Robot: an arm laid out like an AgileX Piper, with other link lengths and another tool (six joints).
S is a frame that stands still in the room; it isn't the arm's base.
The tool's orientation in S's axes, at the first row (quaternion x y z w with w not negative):
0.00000, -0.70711, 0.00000, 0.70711
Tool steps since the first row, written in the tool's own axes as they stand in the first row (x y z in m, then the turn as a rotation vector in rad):
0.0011, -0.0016, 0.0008, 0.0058, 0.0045, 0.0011
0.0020, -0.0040, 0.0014, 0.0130, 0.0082, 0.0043
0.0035, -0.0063, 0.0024, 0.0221, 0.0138, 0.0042
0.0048, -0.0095, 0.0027, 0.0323, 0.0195, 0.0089
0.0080, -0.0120, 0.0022, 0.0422, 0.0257, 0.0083
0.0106, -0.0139, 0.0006, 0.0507, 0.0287, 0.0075
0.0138, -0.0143, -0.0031, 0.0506, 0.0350, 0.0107
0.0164, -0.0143, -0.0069, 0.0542, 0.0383, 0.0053
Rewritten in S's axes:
-0.0008, -0.0016, 0.0011, -0.0011, 0.0045, 0.0058
-0.0014, -0.0040, 0.0020, -0.0043, 0.0082, 0.0130
-0.0024, -0.0063, 0.0035, -0.0042, 0.0138, 0.0221
-0.0027, -0.0095, 0.0048, -0.0089, 0.0195, 0.0323
-0.0022, -0.0120, 0.0080, -0.0083, 0.0257, 0.0422
-0.0006, -0.0139, 0.0106, -0.0075, 0.0287, 0.0507
0.0031, -0.0143, 0.0138, -0.0107, 0.0350, 0.0506
0.0069, -0.0143, 0.0164, -0.0053, 0.0383, 0.0542

